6 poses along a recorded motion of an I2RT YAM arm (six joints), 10 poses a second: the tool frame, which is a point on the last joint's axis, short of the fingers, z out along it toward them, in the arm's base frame.
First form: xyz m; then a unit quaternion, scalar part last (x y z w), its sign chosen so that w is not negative.
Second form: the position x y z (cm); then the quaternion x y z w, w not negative. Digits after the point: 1 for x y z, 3 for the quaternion.
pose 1, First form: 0.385 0.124 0.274 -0.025 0.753 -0.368 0.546
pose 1, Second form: 38.5 12.4 27.4 -0.025 0.753 -0.368 0.546
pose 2, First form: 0.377 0.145 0.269 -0.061 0.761 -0.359 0.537
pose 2, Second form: 37.7 14.5 26.9 -0.061 0.761 -0.359 0.537
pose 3, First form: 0.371 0.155 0.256 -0.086 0.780 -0.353 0.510
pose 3, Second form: 37.1 15.5 25.6 -0.086 0.780 -0.353 0.510
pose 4, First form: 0.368 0.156 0.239 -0.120 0.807 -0.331 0.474
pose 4, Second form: 36.8 15.6 23.9 -0.120 0.807 -0.331 0.474
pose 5, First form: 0.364 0.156 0.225 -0.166 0.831 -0.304 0.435
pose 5, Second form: 36.4 15.6 22.5 -0.166 0.831 -0.304 0.435
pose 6, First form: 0.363 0.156 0.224 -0.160 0.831 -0.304 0.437
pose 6, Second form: 36.3 15.6 22.4 -0.160 0.831 -0.304 0.437
